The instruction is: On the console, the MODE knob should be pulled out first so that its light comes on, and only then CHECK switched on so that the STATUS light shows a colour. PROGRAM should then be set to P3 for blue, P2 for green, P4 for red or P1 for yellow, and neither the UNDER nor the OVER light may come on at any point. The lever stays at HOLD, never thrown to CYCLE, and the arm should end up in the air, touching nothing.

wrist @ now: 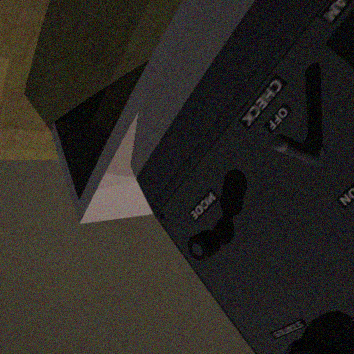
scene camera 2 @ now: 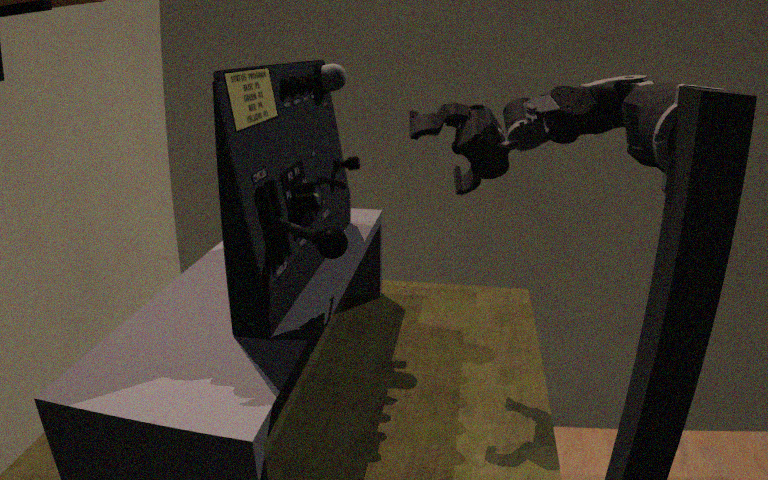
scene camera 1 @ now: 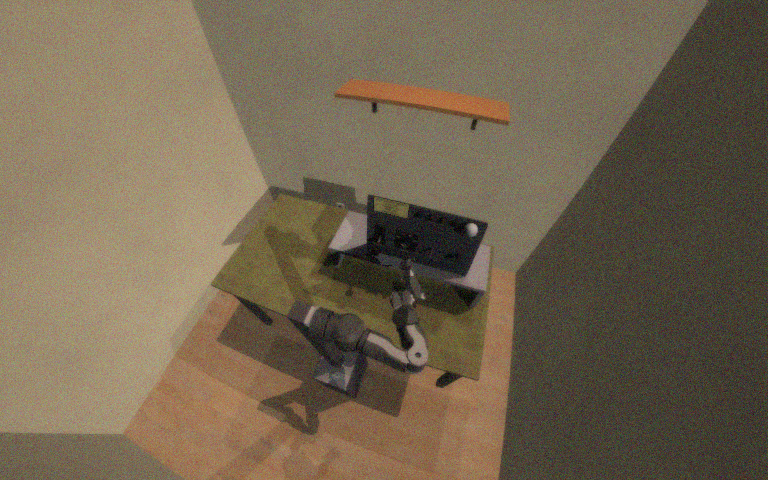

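Note:
The dark console (scene camera 1: 430, 246) (scene camera 2: 243, 150) (wrist: 270, 260) stands upright and tilted back. The MODE knob (scene camera 2: 351, 163) (wrist: 202, 246) stands off its face; I cannot tell if it is pulled out, and I see no lit light near it. The CHECK switch (wrist: 297, 150) leans toward OFF. The STATUS light (scene camera 1: 472, 229) (scene camera 2: 333, 76) is a whitish ball with no colour. The lever's ball (scene camera 2: 331, 244) is low, at the HOLD end. The PROGRAM dial (scene camera 2: 305, 204) is too dark to read. My gripper (scene camera 1: 413, 278) (scene camera 2: 434, 158) is open and empty in the air before the console, apart from it.
A pale riser (scene camera 1: 348, 232) (scene camera 2: 169, 316) (wrist: 122, 195) carries the console on the green table (scene camera 1: 283, 226) (scene camera 2: 504, 350) (wrist: 22, 142). A yellow note (scene camera 1: 390, 207) (scene camera 2: 252, 99) is on the console. An orange shelf (scene camera 1: 424, 100) hangs above. The robot's post (scene camera 2: 696, 271) stands opposite the console.

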